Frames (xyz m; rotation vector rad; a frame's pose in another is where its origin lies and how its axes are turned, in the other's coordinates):
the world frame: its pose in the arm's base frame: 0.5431 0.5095 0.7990 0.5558 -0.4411 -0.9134
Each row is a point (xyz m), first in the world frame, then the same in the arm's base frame.
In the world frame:
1: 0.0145 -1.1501 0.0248
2: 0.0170 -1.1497 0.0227
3: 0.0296 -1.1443 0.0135
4: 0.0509 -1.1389 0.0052
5: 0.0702 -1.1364 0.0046
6: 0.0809 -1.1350 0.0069
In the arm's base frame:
1: -0.1689 -0.0718 0.1071
2: -0.1660 -0.0731 0.1060
3: -0.1506 -0.0786 0.1038
4: -0.1310 -0.0915 0.1033
5: -0.1187 -0.1062 0.1067
6: -0.1134 -0.1150 0.1107

